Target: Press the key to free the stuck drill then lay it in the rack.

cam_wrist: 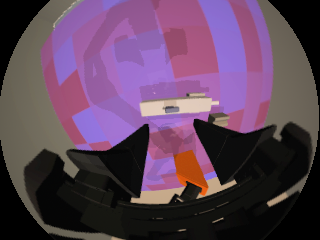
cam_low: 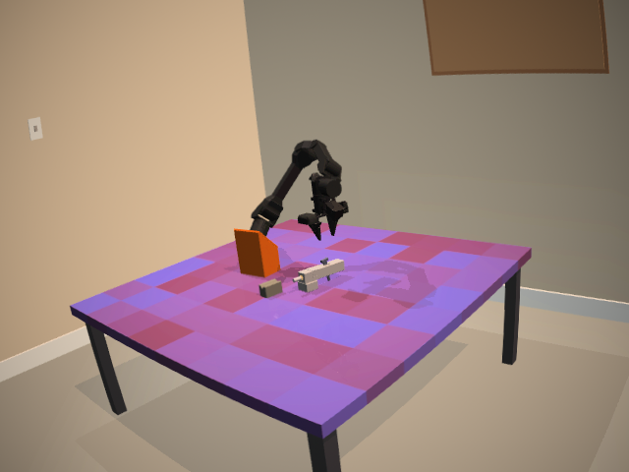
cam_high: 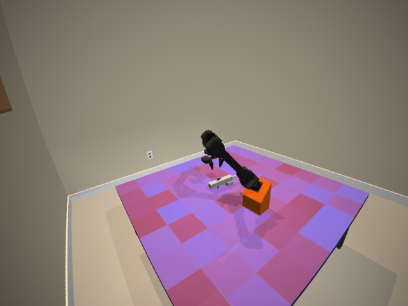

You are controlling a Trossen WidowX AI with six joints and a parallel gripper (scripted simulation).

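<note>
The drill lies 110 mm below my gripper tip, 90 mm to the right of it and 30 mm behind it. Also, from my gripper tip: grey rack block: 180 mm to the right, 140 mm below, 130 mm behind; dark key: 110 mm below, 10 mm to the right, 10 mm behind; fixture block: 120 mm below, 30 mm to the right, 10 mm behind.
</note>
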